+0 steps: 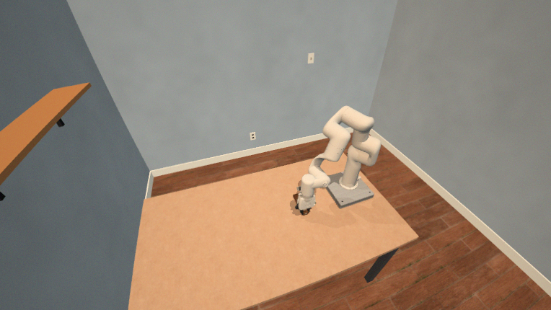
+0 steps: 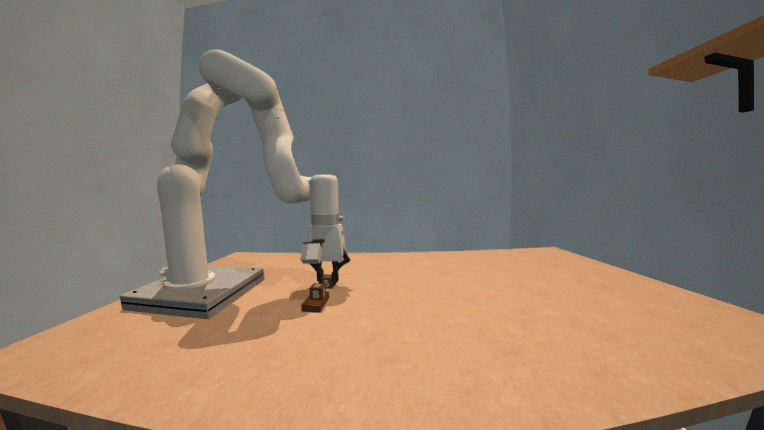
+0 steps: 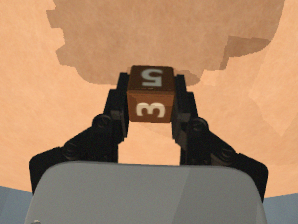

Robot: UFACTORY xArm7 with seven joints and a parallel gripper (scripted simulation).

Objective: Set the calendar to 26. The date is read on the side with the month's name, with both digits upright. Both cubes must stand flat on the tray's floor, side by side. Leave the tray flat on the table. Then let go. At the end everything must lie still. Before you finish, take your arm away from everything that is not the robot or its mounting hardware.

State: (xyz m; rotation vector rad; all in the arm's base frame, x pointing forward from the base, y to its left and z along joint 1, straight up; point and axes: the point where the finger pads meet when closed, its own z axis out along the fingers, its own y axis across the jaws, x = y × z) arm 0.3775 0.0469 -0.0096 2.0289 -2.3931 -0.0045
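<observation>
Right now the brown cube is 90 mm to the right of my hand and 20 mm behind it. Round my hand: brown tray (110 mm to the right, 20 mm below, 20 mm behind).
</observation>
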